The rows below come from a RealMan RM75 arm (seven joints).
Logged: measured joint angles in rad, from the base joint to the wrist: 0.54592, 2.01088, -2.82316, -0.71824, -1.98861, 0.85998, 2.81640; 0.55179, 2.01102, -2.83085, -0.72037, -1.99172, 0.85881, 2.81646; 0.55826, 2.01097, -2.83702, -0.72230, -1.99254, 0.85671, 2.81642; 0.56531, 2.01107, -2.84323, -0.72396, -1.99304, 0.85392, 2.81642; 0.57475, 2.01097, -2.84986, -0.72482, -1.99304, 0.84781, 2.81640; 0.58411, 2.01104, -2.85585, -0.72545, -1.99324, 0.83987, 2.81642; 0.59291, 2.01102, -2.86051, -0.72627, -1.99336, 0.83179, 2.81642; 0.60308, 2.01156, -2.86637, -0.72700, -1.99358, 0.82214, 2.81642
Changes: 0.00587, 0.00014, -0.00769, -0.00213, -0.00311, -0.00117, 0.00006; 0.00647, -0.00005, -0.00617, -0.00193, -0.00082, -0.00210, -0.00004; 0.00705, 0.00010, -0.00621, -0.00166, -0.00050, -0.00279, 0.00000; 0.00944, -0.00010, -0.00663, -0.00086, 0.00000, -0.00611, -0.00002; 0.00936, 0.00007, -0.00599, -0.00063, -0.00020, -0.00794, 0.00002; 0.00880, -0.00002, -0.00466, -0.00082, -0.00012, -0.00808, 0.00000; 0.01017, 0.00054, -0.00586, -0.00073, -0.00022, -0.00965, 0.00000
